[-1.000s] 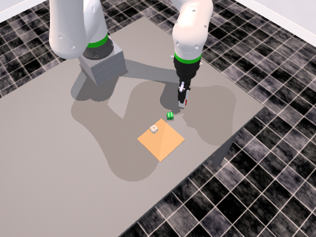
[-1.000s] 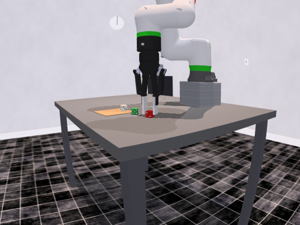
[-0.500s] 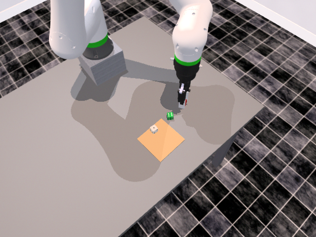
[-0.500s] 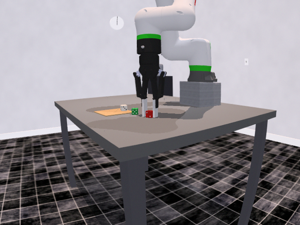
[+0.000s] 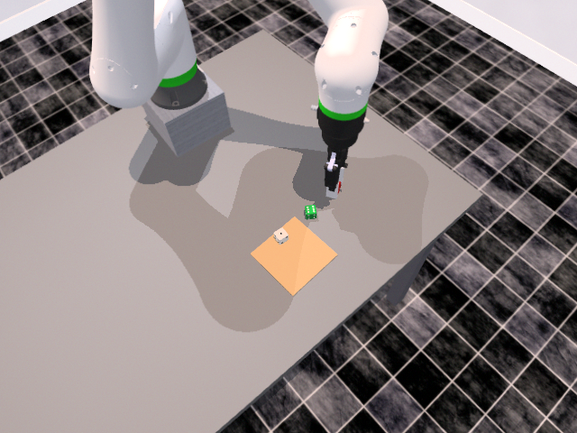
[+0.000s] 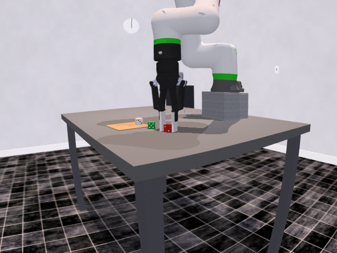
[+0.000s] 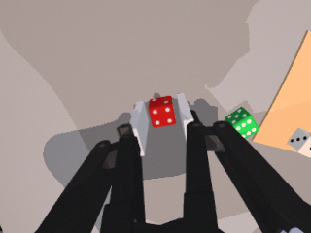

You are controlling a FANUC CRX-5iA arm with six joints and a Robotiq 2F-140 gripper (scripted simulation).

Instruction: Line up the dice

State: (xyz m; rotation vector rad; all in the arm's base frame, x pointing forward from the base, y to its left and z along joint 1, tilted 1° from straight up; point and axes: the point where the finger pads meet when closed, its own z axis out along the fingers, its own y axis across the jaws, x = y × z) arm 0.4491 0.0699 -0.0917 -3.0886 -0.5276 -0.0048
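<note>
My hand is 20 mm above the red die. From my hand the other things lie so: white die: 190 mm to the right, 20 mm below, 10 mm behind; green die: 90 mm to the right, 20 mm below; mat: 200 mm to the right, 30 mm below, 30 mm ahead.
</note>
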